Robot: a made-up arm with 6 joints.
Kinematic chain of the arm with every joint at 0, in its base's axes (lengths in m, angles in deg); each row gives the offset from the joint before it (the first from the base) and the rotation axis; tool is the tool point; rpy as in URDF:
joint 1: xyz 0 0 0.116 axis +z
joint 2: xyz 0 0 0 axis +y
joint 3: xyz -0.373 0 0.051 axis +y
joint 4: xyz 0.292 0 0.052 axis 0.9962 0 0.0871
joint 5: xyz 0 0 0 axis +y
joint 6: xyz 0.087 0 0.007 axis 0.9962 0 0.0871
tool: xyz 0 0 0 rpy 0 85 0
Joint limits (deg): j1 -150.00..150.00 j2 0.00..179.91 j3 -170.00..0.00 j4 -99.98..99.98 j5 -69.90..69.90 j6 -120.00..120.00
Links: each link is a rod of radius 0.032 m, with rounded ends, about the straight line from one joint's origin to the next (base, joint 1, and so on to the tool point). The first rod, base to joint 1, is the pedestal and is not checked.
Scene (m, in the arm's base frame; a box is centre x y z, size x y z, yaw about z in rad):
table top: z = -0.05
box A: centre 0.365 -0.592 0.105 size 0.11 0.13 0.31 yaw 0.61
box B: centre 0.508 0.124 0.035 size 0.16 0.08 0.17 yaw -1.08
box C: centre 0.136 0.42 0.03 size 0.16 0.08 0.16 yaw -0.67
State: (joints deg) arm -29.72 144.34 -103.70 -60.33 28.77 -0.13
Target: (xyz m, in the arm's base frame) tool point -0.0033 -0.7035 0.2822
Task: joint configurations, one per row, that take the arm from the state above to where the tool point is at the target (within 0.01 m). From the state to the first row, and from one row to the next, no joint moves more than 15 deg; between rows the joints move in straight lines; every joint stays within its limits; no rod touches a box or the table.
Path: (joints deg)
1: -26.83 137.65 -115.98 -72.97 14.55 -7.03
2: -23.93 130.95 -128.26 -85.61 0.33 -13.94
3: -21.04 124.26 -140.54 -98.25 -13.89 -20.84
4: -34.37 127.96 -139.07 -91.50 -6.43 -16.70
5: -47.69 131.66 -137.60 -84.75 1.04 -12.56
6: -61.02 135.36 -136.12 -78.01 8.51 -8.42
7: -74.35 139.07 -134.65 -71.26 15.97 -4.27
8: -87.67 142.77 -133.18 -64.51 23.44 -0.13

